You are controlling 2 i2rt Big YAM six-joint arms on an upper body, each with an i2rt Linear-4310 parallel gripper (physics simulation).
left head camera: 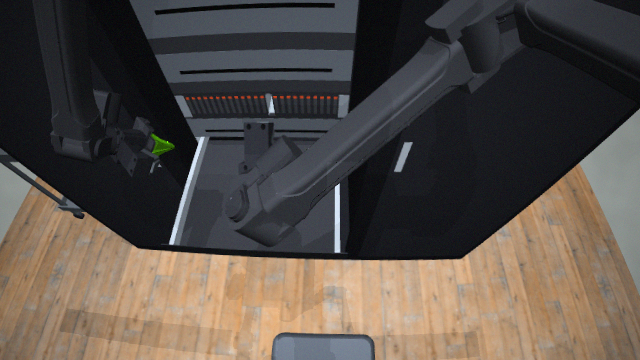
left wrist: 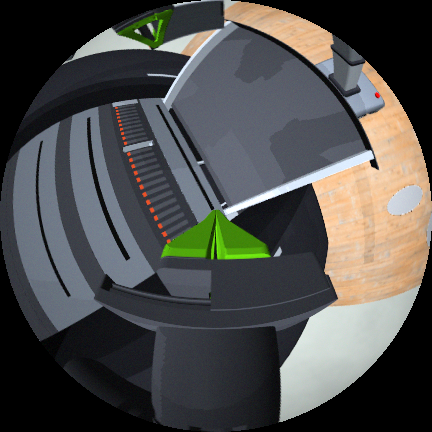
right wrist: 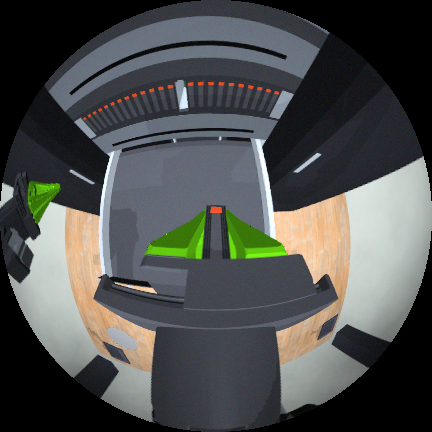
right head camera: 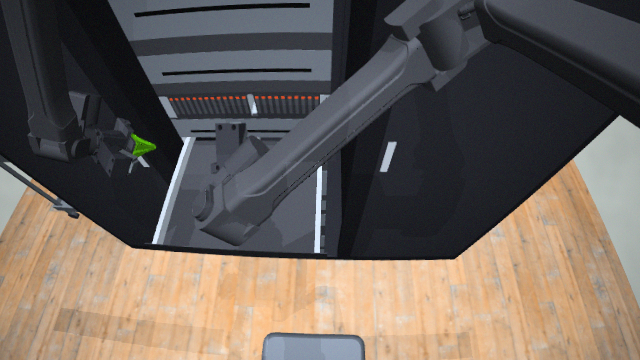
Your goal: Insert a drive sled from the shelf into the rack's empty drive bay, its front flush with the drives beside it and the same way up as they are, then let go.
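Frame: origin at the left arm's base, x ahead, y left, z up, level; centimetres.
Seen in the pictures: left gripper, fingertip midpoint: (left head camera: 173, 146) (left wrist: 215, 215) (right wrist: 59, 186) (right head camera: 155, 146); right gripper, fingertip midpoint: (left wrist: 156, 44) (right wrist: 215, 215).
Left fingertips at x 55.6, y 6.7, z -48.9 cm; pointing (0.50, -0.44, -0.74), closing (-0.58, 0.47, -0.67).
Observation:
Pixels of each thing's top centre, then the offset from my left fingertips to it. "*": a spot on its surface instead. Level surfaces: height alone.
- thin dark drive sled, top centre: (right wrist: 218, 311) dx -12.3, dy -26.3, dz +5.8 cm
- grey pulled-out shelf, surface height: dz -20.1 cm
- pale strip, surface spot: (right wrist: 181, 95) (left head camera: 270, 100) * dx +22.0, dy -21.0, dz -5.6 cm
My right gripper (right wrist: 215, 215) is shut on a thin dark drive sled (right wrist: 216, 240) with an orange mark at its end. It hangs above the grey pulled-out shelf (right wrist: 175, 175) (left head camera: 210, 225), below and in front of the drive row (right wrist: 150, 100) (left head camera: 225, 106) (right head camera: 210, 106) (left wrist: 157, 180). In both head views the arm hides the sled. The drives stand side by side with orange marks along their top ends. A pale strip (right wrist: 181, 95) (left head camera: 270, 104) parts the row near its middle; I cannot make out the empty bay clearly. My left gripper (left head camera: 171, 146) (right head camera: 153, 147) (left wrist: 215, 215) is shut and empty, left of the shelf.
White rails (left head camera: 188, 192) (right head camera: 172, 192) edge the shelf. Black side panels (left head camera: 425, 200) (right wrist: 350, 130) stand on both sides. Slotted grey panels (left head camera: 250, 62) (right wrist: 215, 52) lie above the drives. The right arm (left head camera: 370, 120) crosses over the shelf from the right.

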